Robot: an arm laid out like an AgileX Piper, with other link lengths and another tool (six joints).
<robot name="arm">
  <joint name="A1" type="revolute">
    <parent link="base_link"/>
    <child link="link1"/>
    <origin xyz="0 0 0.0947" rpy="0 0 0"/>
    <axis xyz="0 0 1"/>
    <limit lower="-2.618" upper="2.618"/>
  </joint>
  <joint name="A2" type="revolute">
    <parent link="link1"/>
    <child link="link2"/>
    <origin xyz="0 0 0" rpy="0 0 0"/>
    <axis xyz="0 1 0"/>
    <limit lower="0" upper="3.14"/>
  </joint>
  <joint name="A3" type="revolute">
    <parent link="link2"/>
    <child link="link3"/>
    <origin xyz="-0.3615 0 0.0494" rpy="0 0 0"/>
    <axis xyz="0 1 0"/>
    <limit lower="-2.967" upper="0"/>
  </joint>
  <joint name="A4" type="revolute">
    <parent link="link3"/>
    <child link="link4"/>
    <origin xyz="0.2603 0 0.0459" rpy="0 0 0"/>
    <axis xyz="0.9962 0 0.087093"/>
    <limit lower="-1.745" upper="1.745"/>
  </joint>
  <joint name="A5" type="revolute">
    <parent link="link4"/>
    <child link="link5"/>
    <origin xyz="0 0 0" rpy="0 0 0"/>
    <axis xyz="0 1 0"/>
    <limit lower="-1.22" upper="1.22"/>
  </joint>
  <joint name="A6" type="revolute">
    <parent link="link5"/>
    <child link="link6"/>
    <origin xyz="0.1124 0 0.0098" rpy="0 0 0"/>
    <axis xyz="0.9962 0 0.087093"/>
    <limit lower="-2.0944" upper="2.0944"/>
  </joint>
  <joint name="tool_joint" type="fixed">
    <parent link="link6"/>
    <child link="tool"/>
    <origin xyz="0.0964 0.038 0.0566" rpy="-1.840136 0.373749 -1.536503"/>
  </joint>
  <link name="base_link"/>
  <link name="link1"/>
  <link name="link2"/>
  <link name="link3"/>
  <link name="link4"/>
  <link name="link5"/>
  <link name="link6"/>
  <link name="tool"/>
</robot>
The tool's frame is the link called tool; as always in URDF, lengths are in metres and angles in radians.
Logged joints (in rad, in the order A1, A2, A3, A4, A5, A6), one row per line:
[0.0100 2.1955 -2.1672 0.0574 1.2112 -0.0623]
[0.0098 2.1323 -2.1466 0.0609 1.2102 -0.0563]
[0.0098 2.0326 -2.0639 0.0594 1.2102 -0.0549]
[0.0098 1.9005 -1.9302 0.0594 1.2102 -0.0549]
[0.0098 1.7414 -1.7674 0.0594 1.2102 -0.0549]
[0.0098 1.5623 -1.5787 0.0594 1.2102 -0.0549]
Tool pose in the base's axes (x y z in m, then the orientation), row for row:
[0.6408 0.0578 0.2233 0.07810 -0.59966 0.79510 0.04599]
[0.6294 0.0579 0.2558 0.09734 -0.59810 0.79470 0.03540]
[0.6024 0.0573 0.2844 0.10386 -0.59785 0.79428 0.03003]
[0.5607 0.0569 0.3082 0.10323 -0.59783 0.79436 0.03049]
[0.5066 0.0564 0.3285 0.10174 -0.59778 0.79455 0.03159]
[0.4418 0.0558 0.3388 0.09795 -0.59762 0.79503 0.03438]
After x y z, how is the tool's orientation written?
As a quaternion, w x y z.
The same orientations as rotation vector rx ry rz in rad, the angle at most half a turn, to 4 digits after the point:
[-1.7956 2.3808 0.1377]
[-1.7708 2.3528 0.1048]
[-1.7633 2.3427 0.0886]
[-1.7639 2.3438 0.0900]
[-1.7653 2.3464 0.0933]
[-1.7687 2.3530 0.1018]

